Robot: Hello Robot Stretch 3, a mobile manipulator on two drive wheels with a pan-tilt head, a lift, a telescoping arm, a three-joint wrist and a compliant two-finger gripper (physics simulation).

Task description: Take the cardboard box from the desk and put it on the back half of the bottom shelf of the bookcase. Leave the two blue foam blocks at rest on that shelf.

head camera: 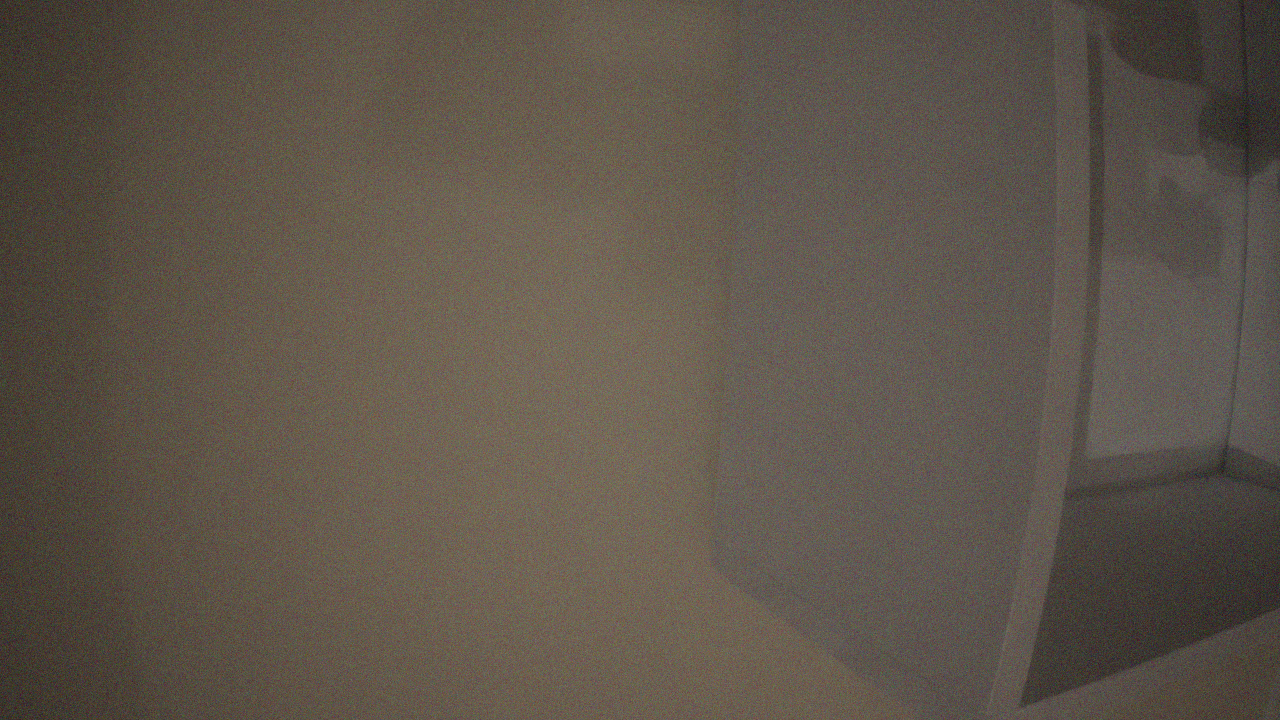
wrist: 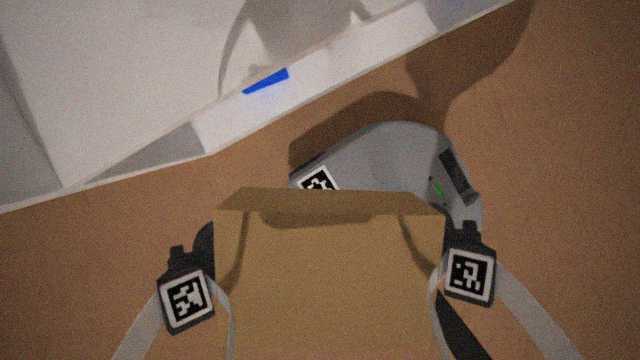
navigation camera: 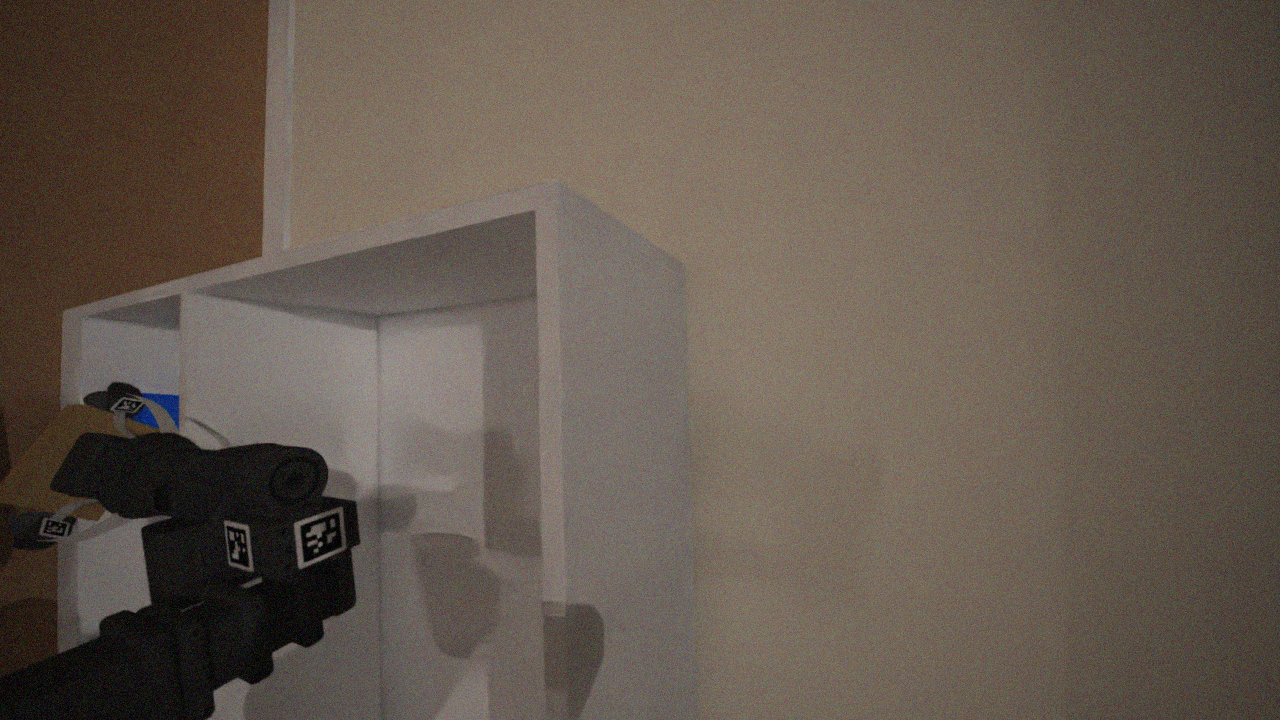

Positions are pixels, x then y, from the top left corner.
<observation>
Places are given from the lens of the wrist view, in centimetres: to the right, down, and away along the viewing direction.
my gripper (wrist: 323, 238): 0, 3, 18
cardboard box (wrist: 300, 266): -1, 3, 12
white bookcase (wrist: 392, 36): 14, -28, 60
The marked spots on the white bookcase and the cardboard box are 59 cm apart.
</observation>
